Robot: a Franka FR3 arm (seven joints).
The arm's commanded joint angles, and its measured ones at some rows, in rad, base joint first. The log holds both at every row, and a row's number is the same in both.
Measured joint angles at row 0:
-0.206 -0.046 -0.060 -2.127 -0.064 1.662 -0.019
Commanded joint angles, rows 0 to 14:
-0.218 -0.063 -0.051 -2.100 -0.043 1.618 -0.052
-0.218 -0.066 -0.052 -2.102 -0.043 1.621 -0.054
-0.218 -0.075 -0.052 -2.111 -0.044 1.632 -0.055
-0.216 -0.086 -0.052 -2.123 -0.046 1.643 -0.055
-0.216 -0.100 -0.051 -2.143 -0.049 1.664 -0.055
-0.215 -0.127 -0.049 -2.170 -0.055 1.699 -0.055
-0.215 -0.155 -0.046 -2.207 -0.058 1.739 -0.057
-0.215 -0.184 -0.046 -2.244 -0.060 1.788 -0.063
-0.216 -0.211 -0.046 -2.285 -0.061 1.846 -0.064
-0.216 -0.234 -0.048 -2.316 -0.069 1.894 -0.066
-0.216 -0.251 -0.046 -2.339 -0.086 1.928 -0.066
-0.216 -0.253 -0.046 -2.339 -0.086 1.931 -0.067
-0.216 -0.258 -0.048 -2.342 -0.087 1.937 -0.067
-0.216 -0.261 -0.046 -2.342 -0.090 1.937 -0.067
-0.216 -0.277 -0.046 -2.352 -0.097 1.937 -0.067
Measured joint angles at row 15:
-0.206 -0.204 -0.056 -2.310 -0.073 1.917 -0.052
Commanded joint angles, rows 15 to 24:
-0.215 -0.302 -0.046 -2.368 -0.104 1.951 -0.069
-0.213 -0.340 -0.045 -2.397 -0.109 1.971 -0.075
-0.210 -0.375 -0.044 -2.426 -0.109 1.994 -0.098
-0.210 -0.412 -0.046 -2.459 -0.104 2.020 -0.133
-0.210 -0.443 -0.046 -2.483 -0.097 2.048 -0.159
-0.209 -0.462 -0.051 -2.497 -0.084 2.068 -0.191
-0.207 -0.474 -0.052 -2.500 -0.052 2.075 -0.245
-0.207 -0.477 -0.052 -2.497 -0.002 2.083 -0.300
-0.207 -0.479 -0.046 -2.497 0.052 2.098 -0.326
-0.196 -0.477 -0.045 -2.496 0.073 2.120 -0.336
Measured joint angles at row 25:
-0.204 -0.421 -0.054 -2.466 -0.020 2.061 -0.255
